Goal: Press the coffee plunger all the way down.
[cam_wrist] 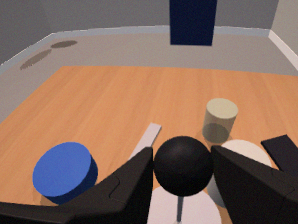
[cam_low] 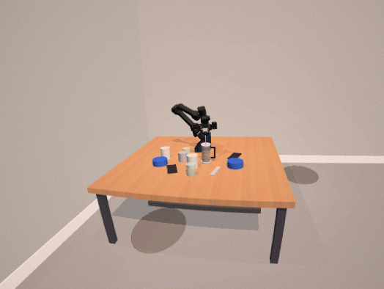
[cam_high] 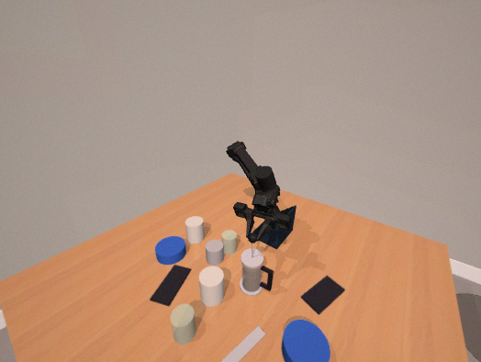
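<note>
Now: the glass coffee press 12 cm below my gripper tip, 2 cm behind it and 1 cm to the left of it. Also, from my gripper tip: grey strip: 23 cm below, 16 cm ahead, 7 cm to the left.
</note>
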